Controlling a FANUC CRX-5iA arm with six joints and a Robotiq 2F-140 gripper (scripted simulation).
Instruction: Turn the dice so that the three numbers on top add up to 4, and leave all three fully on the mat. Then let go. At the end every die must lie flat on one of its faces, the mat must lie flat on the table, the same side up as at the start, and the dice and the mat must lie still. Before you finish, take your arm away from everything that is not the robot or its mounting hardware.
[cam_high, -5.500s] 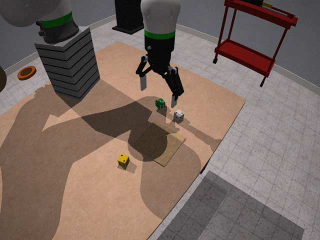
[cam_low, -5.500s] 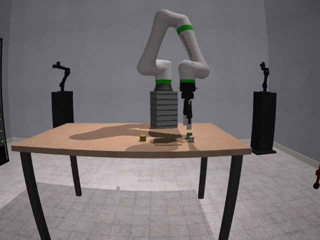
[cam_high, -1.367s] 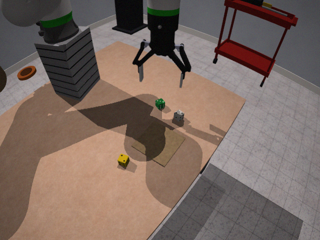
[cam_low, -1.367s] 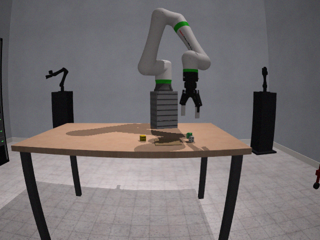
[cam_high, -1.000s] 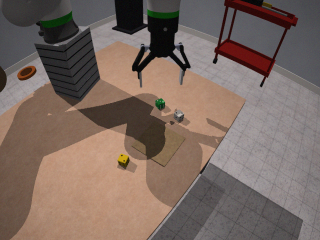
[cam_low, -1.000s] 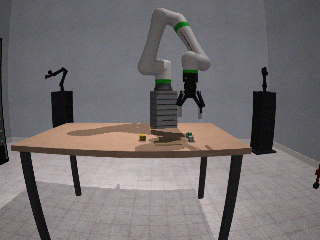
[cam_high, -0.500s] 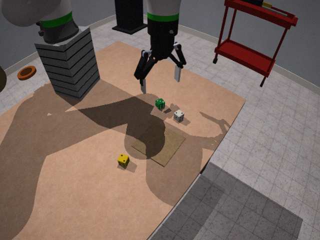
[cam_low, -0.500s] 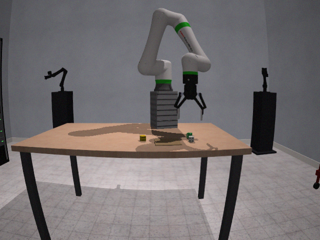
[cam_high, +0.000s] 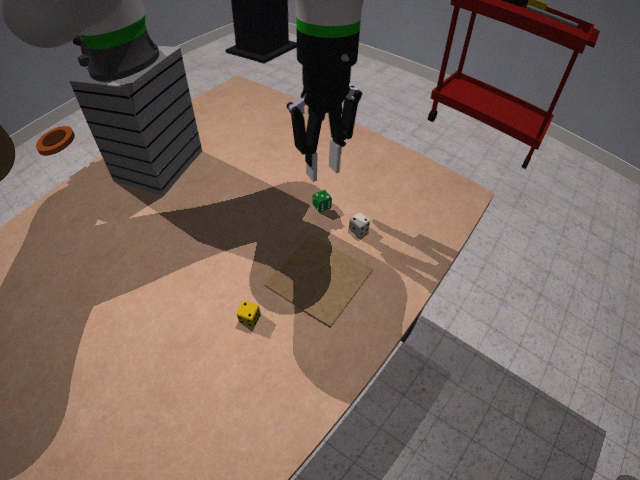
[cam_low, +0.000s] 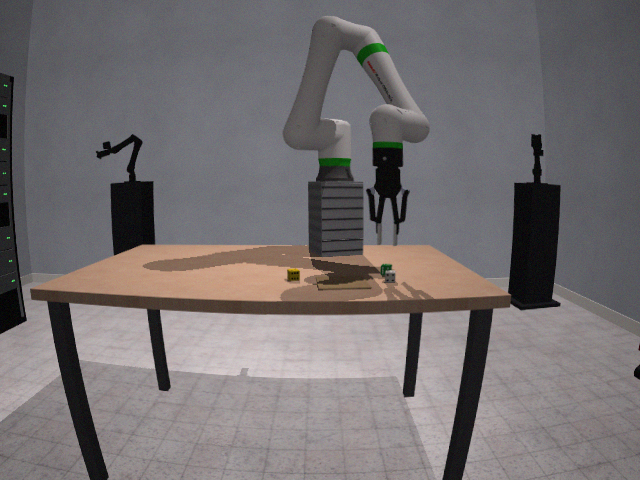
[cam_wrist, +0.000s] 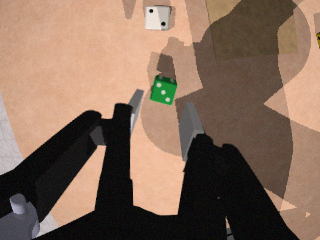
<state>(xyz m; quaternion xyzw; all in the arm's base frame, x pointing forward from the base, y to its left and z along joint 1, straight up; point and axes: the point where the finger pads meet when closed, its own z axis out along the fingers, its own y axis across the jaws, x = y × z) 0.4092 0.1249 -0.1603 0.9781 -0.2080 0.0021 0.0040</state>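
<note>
My hand is 110 mm above the green die. Also, from my hand: white die 110 mm below, 100 mm ahead, 10 mm to the right; yellow die 280 mm to the right, 110 mm below, 50 mm ahead; tan mat 150 mm to the right, 120 mm below, 100 mm ahead.
</note>
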